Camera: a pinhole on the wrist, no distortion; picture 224 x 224 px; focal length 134.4 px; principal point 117.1 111.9 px. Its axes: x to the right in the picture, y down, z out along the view. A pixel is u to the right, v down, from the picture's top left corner.
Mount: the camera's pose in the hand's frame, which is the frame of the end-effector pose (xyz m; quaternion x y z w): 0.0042 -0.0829 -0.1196 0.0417 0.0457 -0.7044 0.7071
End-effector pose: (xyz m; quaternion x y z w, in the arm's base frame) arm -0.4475 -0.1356 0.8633 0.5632 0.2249 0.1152 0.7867
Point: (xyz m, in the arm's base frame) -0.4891 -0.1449 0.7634
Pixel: 128 75
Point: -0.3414 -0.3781 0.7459
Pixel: 140 115
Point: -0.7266 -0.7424 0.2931
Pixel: outside the picture
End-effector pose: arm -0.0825 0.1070 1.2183 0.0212 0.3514 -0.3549 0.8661
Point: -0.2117 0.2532 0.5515
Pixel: behind the camera
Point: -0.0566 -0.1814 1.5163
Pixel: 153 110
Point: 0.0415 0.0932 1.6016
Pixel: 80 62
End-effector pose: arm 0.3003 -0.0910 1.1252 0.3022 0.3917 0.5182 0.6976
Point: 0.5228 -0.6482 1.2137
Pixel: outside the picture
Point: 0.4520 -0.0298 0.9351
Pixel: 207 209
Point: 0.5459 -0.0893 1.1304
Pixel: 113 125
